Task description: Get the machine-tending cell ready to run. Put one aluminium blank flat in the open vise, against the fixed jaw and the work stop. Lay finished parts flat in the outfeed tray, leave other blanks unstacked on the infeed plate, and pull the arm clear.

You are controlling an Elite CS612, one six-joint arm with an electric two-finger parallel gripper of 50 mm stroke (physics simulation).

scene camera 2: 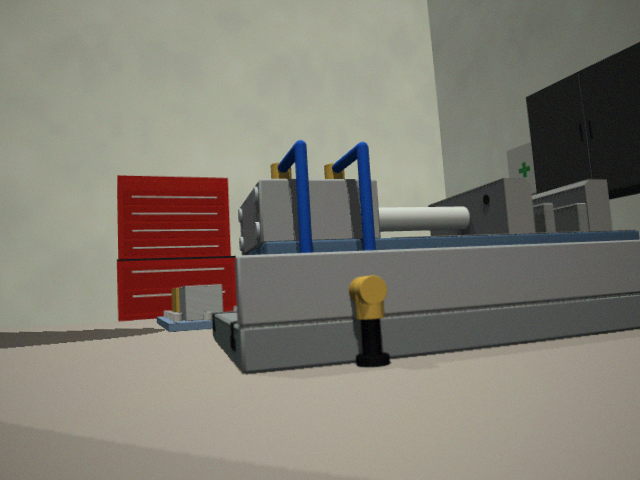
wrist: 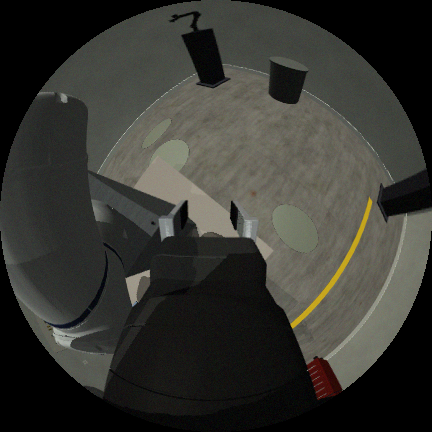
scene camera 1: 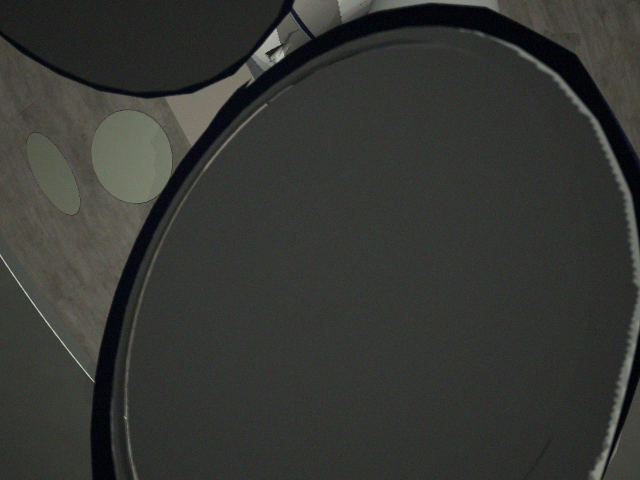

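Where they show: gripper, between the fingertips: [wrist: 208,208]; arm's base, origin of its link: [scene camera 1: 267,45].
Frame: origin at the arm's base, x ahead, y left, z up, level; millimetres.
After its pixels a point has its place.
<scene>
My gripper [wrist: 208,208] {x -243, y 192, z 33 mm} is open and empty in the wrist view, seen over the pale table [wrist: 162,175] {x -184, y -239, z -397 mm}. In the scene camera 2 view the vise [scene camera 2: 330,209] {x 574, y -138, z -319 mm} stands on a grey base, with a white rod running to upright grey blocks at the right; whether a blank lies in it cannot be told. The blue infeed plate [scene camera 2: 188,324] {x 514, y 106, z -391 mm} is behind at the left, with a silver blank [scene camera 2: 203,302] {x 532, y 126, z -371 mm} and a yellow part [scene camera 2: 175,300] {x 510, y 226, z -368 mm} on it. The outfeed tray does not show. The arm [scene camera 1: 372,258] {x 300, y -45, z 615 mm} hides most of the scene camera 1 view, and the gripper cannot be made out there.
Two blue pipes [scene camera 2: 305,206] {x 550, y -165, z -322 mm} rise beside the vise, and a yellow-capped black post [scene camera 2: 371,330] {x 563, y -205, z -382 mm} stands in front. A red cabinet [scene camera 2: 173,222] [wrist: 325,380] is in the background. The arm's grey links [wrist: 45,200] fill the wrist view's left side. A dark bin [wrist: 287,82] stands far off.
</scene>
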